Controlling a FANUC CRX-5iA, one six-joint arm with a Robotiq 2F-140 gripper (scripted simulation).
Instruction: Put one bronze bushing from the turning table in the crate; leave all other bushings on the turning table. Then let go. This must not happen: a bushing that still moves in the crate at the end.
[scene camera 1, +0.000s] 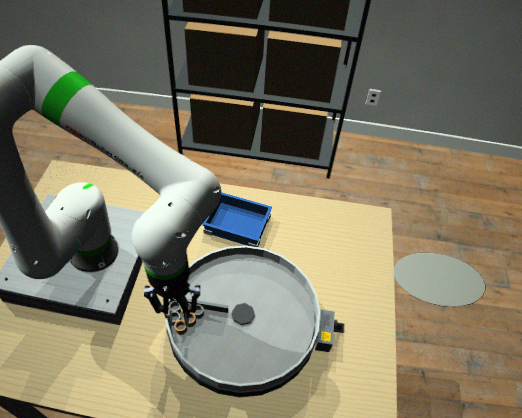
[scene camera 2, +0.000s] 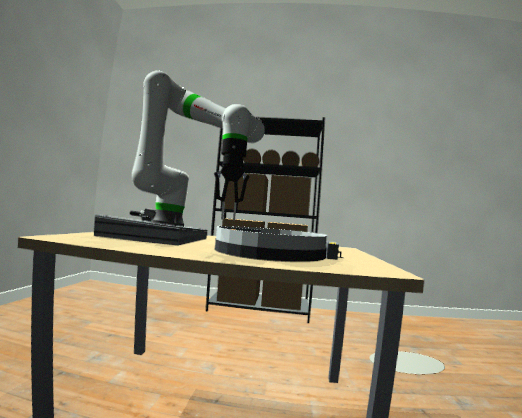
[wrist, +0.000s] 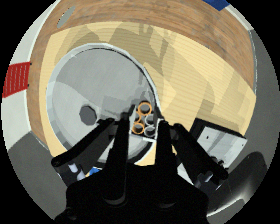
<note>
I see my gripper (scene camera 2: 228, 219), a grey turning table (scene camera 1: 269, 326) and a blue crate (scene camera 1: 236, 219).
My gripper shows as well in the wrist view (wrist: 144, 111). The grey turning table shows as well in the wrist view (wrist: 96, 84).
</note>
